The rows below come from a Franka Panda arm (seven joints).
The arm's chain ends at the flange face. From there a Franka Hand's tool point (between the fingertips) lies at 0.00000 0.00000 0.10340 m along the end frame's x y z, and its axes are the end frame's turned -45 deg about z.
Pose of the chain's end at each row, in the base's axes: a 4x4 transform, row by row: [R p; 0 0 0 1], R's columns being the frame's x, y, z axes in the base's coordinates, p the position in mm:
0.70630, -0.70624, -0.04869, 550.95; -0.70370, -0.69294, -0.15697, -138.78; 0.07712, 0.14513, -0.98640, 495.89; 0, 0, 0, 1
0.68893, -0.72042, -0.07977, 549.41; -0.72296, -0.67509, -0.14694, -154.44; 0.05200, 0.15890, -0.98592, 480.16; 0, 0, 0, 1
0.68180, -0.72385, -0.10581, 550.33; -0.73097, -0.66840, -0.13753, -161.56; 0.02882, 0.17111, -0.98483, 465.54; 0, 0, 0, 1
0.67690, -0.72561, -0.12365, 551.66; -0.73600, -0.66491, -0.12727, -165.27; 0.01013, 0.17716, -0.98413, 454.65; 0, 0, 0, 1
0.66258, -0.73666, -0.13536, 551.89; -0.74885, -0.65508, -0.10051, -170.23; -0.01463, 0.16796, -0.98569, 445.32; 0, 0, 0, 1
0.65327, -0.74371, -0.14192, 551.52; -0.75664, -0.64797, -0.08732, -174.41; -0.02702, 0.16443, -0.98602, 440.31; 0, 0, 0, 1
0.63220, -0.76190, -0.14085, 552.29; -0.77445, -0.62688, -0.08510, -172.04; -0.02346, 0.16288, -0.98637, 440.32; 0, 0, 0, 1
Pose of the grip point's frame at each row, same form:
0.99882, 0.00004, -0.04869, 545.92; -0.00761, -0.98757, -0.15697, -155.01; -0.04809, 0.15715, -0.98640, 393.90; 0, 0, 0, 1
0.99656, -0.02227, -0.07977, 541.16; -0.03385, -0.98857, -0.14694, -169.63; -0.07559, 0.14913, -0.98592, 378.22; 0, 0, 0, 1
0.99394, -0.02973, -0.10581, 539.39; -0.04424, -0.98950, -0.13753, -175.78; -0.10061, 0.14137, -0.98483, 363.71; 0, 0, 0, 1
0.99172, -0.03444, -0.12365, 538.87; -0.05027, -0.99059, -0.12727, -178.43; -0.11811, 0.13243, -0.98413, 352.89; 0, 0, 0, 1
0.98941, -0.05238, -0.13536, 537.89; -0.06631, -0.99273, -0.10051, -180.62; -0.12911, 0.10842, -0.98569, 343.40; 0, 0, 0, 1
0.98781, -0.06395, -0.14192, 536.85; -0.07684, -0.99321, -0.08732, -183.44; -0.13538, 0.09716, -0.98602, 338.36; 0, 0, 0, 1
0.98578, -0.09171, -0.14085, 537.73; -0.10435, -0.99089, -0.08510, -180.84; -0.13176, 0.09858, -0.98637, 338.33; 0, 0, 0, 1

